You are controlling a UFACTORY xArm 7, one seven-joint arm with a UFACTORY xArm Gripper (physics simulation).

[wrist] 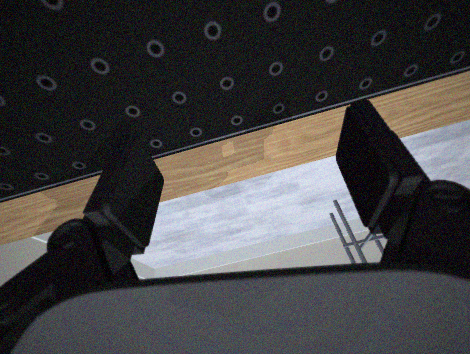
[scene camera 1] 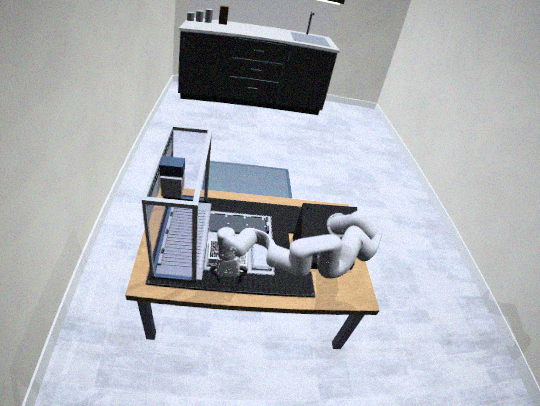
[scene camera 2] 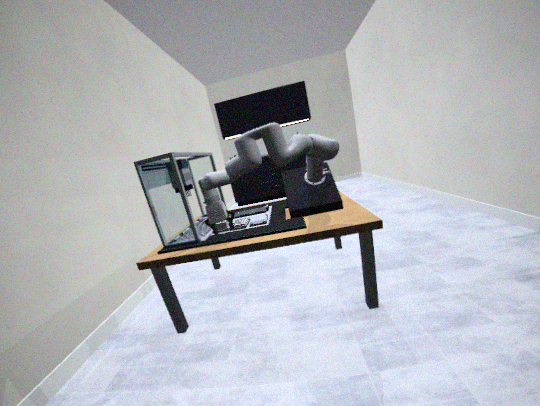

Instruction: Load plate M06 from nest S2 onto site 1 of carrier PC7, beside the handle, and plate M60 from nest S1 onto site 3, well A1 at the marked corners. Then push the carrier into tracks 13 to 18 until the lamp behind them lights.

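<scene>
My gripper (scene camera 1: 229,280) (scene camera 2: 222,231) (wrist: 242,145) is open, pointing down low at the front part of the black mat, right of the glass-sided enclosure. Nothing is between its fingers in the wrist view. A pale item with a dark pattern (scene camera 1: 214,246) (scene camera 2: 241,222) is partly hidden by the arm, behind the gripper. A pale flat item (scene camera 1: 261,261) (scene camera 2: 259,219) lies to its right. The ribbed track deck (scene camera 1: 177,240) is inside the enclosure (scene camera 1: 195,240). Labels, well A1 corners, carrier PC7's handle and the lamp cannot be made out; I cannot tell which plate is which.
A dark-topped instrument (scene camera 1: 172,175) stands inside the enclosure at the back. The perforated black mat (scene camera 1: 280,287) (wrist: 200,65) lies on the wooden table (scene camera 1: 345,297) (scene camera 2: 360,215) (wrist: 250,145). The arm's black base block (scene camera 2: 320,200) is at the right.
</scene>
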